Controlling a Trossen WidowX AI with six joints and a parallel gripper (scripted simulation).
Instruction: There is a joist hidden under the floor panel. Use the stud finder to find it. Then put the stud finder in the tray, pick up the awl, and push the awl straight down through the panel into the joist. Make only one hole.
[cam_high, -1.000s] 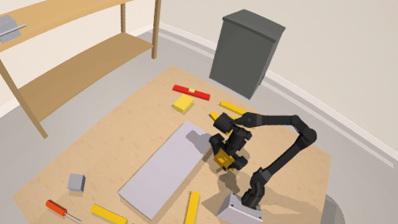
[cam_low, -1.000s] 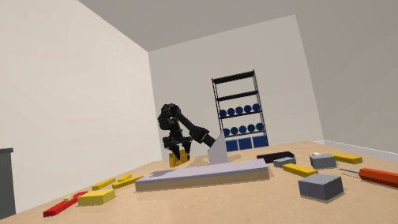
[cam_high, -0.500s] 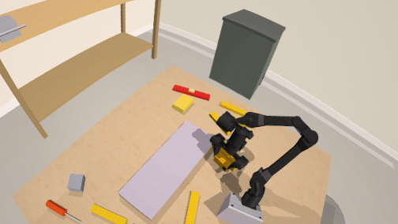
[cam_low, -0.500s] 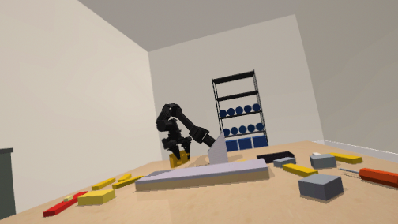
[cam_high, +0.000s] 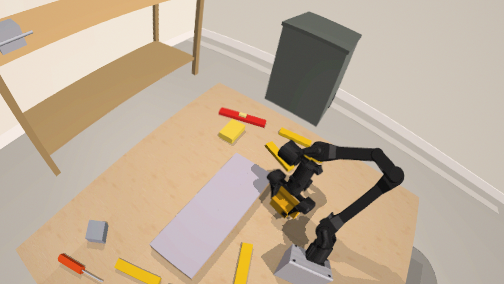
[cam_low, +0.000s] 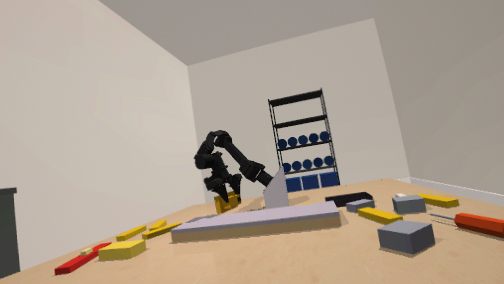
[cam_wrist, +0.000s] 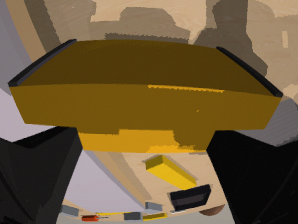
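Now: gripper tip 2 cm past the yellow stud finder. The rest, counted from my gripper tip: awl: 10 cm to the right, 7 cm below, 4 cm behind; then yellow pad: 32 cm ahead, 30 cm to the right, 6 cm below; then dark tray: 45 cm to the left, 6 cm below, 3 cm ahead.
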